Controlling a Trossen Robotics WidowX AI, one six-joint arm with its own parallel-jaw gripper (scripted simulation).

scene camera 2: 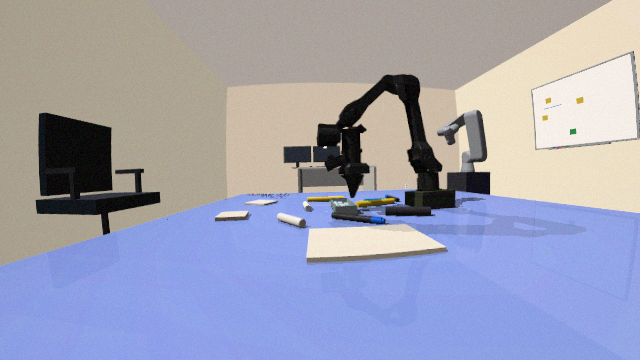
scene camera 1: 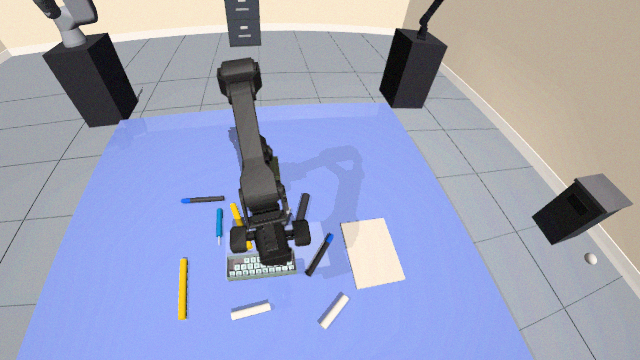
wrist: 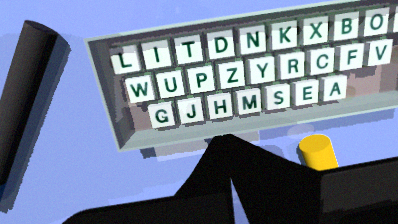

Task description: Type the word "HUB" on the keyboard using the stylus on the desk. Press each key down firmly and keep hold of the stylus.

Scene:
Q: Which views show the notepad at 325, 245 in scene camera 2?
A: Scene camera 2 and scene camera 1 only.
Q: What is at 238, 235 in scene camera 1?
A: My gripper.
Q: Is my gripper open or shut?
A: Shut.

